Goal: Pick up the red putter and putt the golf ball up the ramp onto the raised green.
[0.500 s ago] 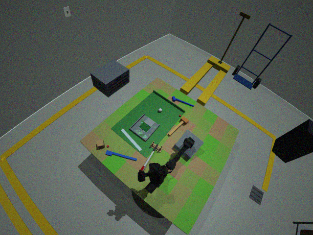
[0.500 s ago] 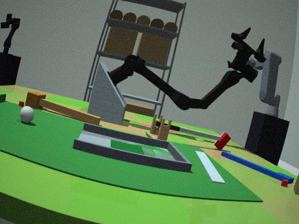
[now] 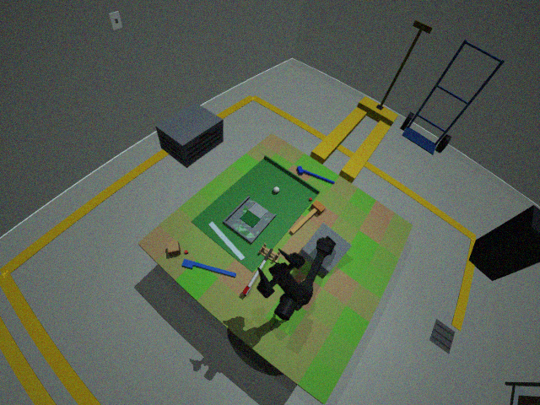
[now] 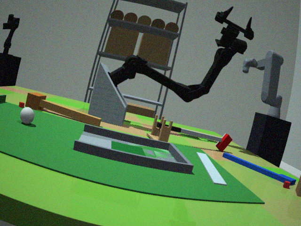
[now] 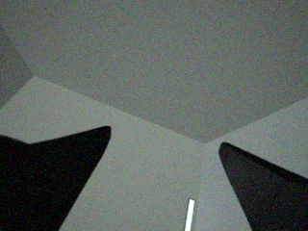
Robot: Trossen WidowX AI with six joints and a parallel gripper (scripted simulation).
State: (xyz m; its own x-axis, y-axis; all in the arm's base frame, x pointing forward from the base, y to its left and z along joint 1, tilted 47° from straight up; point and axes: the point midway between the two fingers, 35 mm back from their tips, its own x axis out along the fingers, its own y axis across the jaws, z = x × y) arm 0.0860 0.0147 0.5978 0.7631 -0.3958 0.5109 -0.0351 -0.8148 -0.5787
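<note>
My gripper tip is 11 cm short of the wooden rack, 23 cm to the left of it and 54 cm above it. From my gripper tip the other things lie so: white strip (35 cm ahead, 11 cm to the right, 57 cm below); then white golf ball (40 cm ahead, 59 cm to the right, 55 cm below); then wooden block (49 cm ahead, 15 cm to the left, 55 cm below).
</note>
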